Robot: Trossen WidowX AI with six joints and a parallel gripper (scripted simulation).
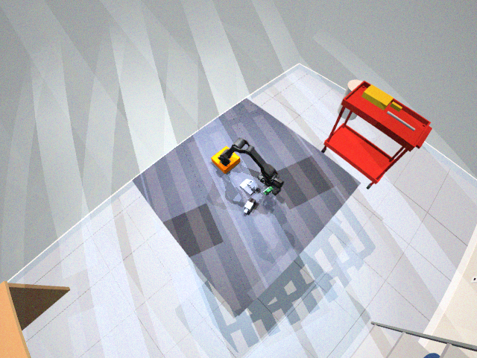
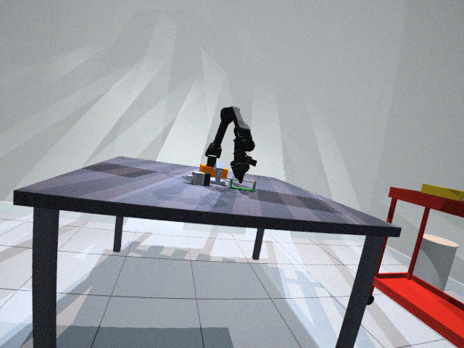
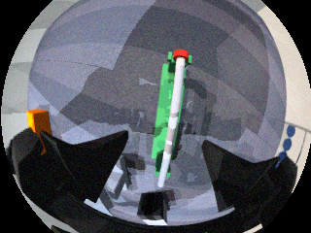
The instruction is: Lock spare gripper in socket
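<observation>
The green cradle is 2 cm to the left of my gripper tip and 1 cm below it. The rest, counted from my gripper tip: spare gripper: 20 cm to the right, 1 cm below, 1 cm behind; mount: 11 cm behind, 9 cm to the right, 2 cm above.
</observation>
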